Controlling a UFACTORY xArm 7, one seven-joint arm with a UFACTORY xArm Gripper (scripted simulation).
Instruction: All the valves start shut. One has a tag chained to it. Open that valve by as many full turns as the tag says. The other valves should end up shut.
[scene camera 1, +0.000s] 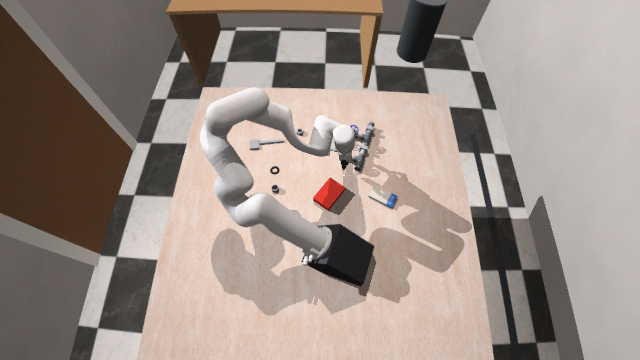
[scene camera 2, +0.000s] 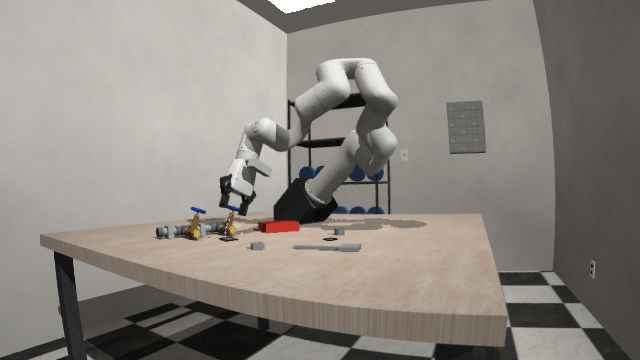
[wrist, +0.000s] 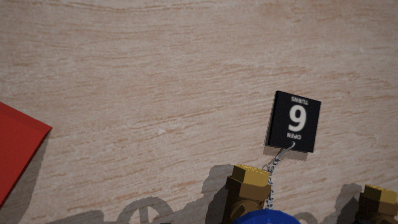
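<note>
Black tag (wrist: 295, 118), visible. Gripper (scene camera 2: 232, 211), visible.
</note>
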